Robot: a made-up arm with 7 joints.
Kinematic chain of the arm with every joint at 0, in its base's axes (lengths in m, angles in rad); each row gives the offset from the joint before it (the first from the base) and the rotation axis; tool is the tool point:
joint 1: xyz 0 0 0.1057 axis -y
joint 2: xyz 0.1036 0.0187 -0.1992 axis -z
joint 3: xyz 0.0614 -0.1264 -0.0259 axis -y
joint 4: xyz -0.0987 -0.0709 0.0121 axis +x
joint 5: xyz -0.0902 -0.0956 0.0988 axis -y
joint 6: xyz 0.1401 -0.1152 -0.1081 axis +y
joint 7: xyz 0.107 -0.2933 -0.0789 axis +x
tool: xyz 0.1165 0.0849 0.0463
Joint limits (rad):
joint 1: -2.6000..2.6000
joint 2: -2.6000..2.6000
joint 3: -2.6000..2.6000
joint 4: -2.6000..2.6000
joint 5: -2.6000..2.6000
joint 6: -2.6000..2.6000
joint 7: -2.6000..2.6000
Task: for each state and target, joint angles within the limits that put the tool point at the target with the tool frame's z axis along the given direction. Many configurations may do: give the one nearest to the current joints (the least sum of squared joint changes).
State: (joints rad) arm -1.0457 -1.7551 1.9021 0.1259 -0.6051 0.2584 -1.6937
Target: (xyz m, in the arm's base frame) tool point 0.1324 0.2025 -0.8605 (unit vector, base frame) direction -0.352 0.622 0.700
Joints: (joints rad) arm -1.0683 -1.4322 2.0760 -0.3731 -0.8008 0.2978 -1.8211
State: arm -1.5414 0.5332 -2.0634 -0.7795 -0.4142 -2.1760 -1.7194
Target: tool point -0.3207 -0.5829 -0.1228 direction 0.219 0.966 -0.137
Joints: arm -1.1932 1.3021 -1.9140 -1.1646 -0.2557 -2.2805 -1.7393
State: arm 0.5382 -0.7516 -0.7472 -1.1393 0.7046 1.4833 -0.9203
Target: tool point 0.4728 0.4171 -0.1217 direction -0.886 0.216 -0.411
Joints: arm -0.0753 -1.2133 -1.1401 -1.5079 0.9716 1.4026 -0.3474
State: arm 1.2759 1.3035 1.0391 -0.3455 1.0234 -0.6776 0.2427
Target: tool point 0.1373 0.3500 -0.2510 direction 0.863 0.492 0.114
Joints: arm 1.8743 1.3795 1.2601 -0.4870 0.8285 -0.5655 0.1525
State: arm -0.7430 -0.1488 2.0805 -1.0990 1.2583 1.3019 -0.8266
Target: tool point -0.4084 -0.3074 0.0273 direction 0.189 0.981 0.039
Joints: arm -0.7435 -0.1220 2.1998 -1.1159 1.3107 1.2980 -0.7379
